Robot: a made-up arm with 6 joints. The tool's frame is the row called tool.
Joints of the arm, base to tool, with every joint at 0 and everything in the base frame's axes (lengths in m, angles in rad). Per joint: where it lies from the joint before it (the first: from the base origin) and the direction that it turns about. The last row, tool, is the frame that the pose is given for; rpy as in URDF.
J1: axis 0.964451 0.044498 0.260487 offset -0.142 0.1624 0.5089
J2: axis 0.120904 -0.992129 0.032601 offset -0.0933 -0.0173 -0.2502
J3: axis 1 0 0 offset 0.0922 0.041 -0.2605
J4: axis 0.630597 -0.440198 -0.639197 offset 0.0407 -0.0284 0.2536
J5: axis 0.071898 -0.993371 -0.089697 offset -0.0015 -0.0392 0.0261
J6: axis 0 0 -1 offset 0.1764 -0.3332 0.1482
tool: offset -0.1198 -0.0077 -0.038 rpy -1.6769 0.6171 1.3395
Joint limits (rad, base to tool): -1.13..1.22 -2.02..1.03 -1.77..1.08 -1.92..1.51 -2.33..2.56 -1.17..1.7
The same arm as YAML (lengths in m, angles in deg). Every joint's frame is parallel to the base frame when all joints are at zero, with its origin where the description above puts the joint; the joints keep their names.
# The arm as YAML. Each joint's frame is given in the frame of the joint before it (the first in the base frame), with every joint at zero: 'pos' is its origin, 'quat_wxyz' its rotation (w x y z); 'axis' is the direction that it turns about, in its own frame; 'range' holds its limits. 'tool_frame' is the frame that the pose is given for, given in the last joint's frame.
length_unit: m
angle_unit: deg
joints:
  - joint: J1
    pos: [-0.142, 0.1624, 0.5089]
    quat_wxyz: [1.0, 0.0, 0.0, 0.0]
    axis: [0.964451, 0.044498, 0.260487]
    range: [-64.74, 69.9]
  - joint: J2
    pos: [-0.0933, -0.0173, -0.2502]
    quat_wxyz: [1.0, 0.0, 0.0, 0.0]
    axis: [0.120904, -0.992129, 0.032601]
    range: [-115.74, 59.01]
  - joint: J3
    pos: [0.0922, 0.041, -0.2605]
    quat_wxyz: [1.0, 0.0, 0.0, 0.0]
    axis: "+x"
    range: [-101.41, 61.88]
  - joint: J4
    pos: [0.0407, -0.0284, 0.2536]
    quat_wxyz: [1.0, 0.0, 0.0, 0.0]
    axis: [0.630597, -0.440198, -0.639197]
    range: [-110.01, 86.52]
  - joint: J5
    pos: [-0.0015, -0.0392, 0.0261]
    quat_wxyz: [1.0, 0.0, 0.0, 0.0]
    axis: [0.071898, -0.993371, -0.089697]
    range: [-133.5, 146.68]
  - joint: J6
    pos: [0.1764, -0.3332, 0.1482]
    quat_wxyz: [1.0, 0.0, 0.0, 0.0]
    axis: "-z"
    range: [-67.04, 97.4]
tool_frame:
  pos: [-0.1198, -0.0077, -0.038]
  quat_wxyz: [0.35924, -0.681488, -0.280642, 0.572504]

